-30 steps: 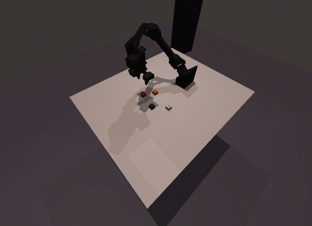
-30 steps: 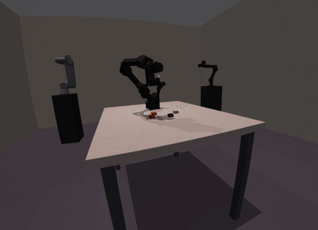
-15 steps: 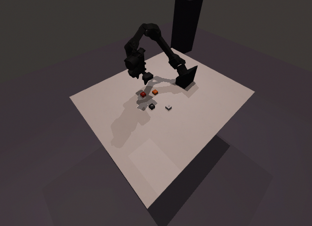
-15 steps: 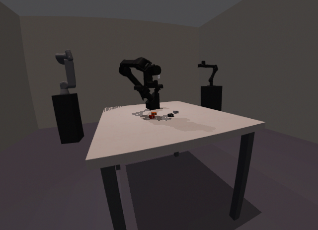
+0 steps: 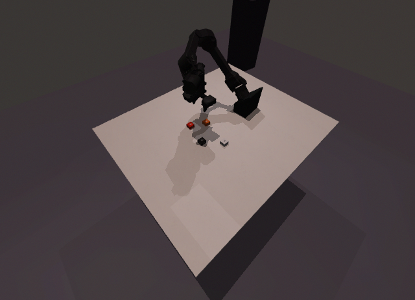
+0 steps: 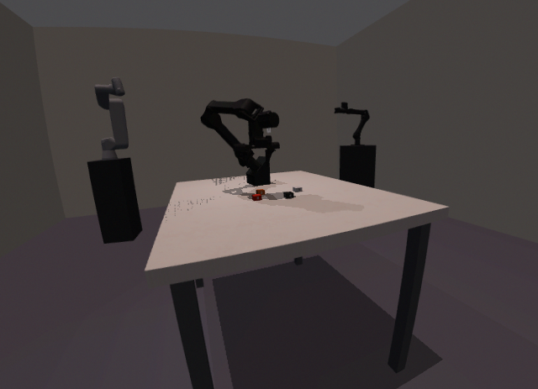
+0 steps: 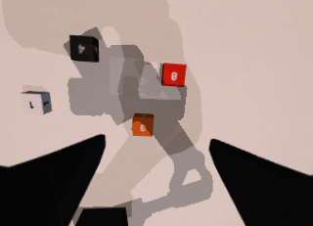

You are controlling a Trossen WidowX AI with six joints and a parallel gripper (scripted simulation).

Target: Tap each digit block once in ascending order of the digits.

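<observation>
The grey block is 18 cm to the left of my gripper tip, 12 cm below it and 3 cm behind it. From my gripper tip the other things lie so: black block 12 cm below, 11 cm to the left, 6 cm ahead; then red block 12 cm below, 5 cm ahead, 2 cm to the right; then orange block 12 cm below, 4 cm behind, 1 cm to the left.
</observation>
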